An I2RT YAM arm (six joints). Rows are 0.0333 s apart.
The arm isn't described. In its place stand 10 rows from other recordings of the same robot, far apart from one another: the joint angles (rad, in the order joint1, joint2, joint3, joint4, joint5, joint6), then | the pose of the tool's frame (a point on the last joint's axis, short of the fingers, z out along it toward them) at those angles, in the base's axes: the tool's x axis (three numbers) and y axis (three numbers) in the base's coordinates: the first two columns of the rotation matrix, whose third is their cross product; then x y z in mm.
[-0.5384 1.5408 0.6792 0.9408 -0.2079 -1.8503] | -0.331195 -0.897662 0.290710 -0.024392 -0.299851 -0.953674 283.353 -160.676 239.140
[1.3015 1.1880 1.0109 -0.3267 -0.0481 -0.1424] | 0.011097 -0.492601 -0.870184 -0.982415 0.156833 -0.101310 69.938 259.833 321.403
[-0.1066 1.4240 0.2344 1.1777 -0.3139 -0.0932] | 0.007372 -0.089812 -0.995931 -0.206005 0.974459 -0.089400 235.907 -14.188 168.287
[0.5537 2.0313 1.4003 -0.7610 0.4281 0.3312] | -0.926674 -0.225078 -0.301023 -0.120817 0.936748 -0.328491 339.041 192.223 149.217
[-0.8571 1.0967 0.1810 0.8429 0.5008 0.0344] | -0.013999 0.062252 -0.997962 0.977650 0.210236 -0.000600 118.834 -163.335 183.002
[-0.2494 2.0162 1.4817 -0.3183 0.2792 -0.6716] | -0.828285 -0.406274 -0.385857 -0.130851 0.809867 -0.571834 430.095 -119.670 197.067
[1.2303 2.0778 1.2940 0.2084 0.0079 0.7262] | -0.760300 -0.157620 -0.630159 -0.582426 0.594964 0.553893 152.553 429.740 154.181
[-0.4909 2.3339 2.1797 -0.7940 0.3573 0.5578] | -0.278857 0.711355 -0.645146 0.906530 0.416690 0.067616 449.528 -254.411 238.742
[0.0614 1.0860 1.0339 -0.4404 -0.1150 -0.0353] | -0.465932 -0.063770 -0.882519 -0.178430 0.983681 0.023124 240.421 18.873 342.530
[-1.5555 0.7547 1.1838 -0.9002 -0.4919 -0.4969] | -0.423168 0.191906 -0.885495 0.765781 0.598100 -0.236337 18.638 -119.135 403.025
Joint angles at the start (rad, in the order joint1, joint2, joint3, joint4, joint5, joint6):
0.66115, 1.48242, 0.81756, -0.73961, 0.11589, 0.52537
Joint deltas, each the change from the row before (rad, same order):
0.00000, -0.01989, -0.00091, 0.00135, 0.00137, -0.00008
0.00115, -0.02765, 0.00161, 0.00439, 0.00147, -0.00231
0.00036, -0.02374, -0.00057, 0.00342, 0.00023, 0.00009
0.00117, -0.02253, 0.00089, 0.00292, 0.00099, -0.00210
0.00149, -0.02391, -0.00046, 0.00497, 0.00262, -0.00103
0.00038, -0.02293, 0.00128, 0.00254, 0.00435, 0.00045
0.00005, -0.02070, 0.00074, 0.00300, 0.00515, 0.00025
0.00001, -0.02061, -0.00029, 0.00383, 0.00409, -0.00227
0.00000, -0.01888, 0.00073, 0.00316, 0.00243, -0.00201
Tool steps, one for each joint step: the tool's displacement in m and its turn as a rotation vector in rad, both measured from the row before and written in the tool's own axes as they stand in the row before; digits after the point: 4 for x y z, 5 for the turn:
0.0001, -0.0007, -0.0044, -0.00894, -0.01816, 0.00228
-0.0007, -0.0003, -0.0067, -0.01572, -0.02966, 0.00053
-0.0002, -0.0005, -0.0053, -0.01308, -0.02298, 0.00289
-0.0004, -0.0002, -0.0054, -0.01251, -0.02313, -0.00008
-0.0003, -0.0003, -0.0055, -0.01221, -0.02572, 0.00099
-0.0007, -0.0005, -0.0056, -0.00954, -0.02517, 0.00342
-0.0006, -0.0006, -0.0049, -0.00760, -0.02358, 0.00336
-0.0005, -0.0006, -0.0047, -0.00834, -0.02281, 0.00095
-0.0007, -0.0004, -0.0045, -0.00904, -0.02081, 0.00111

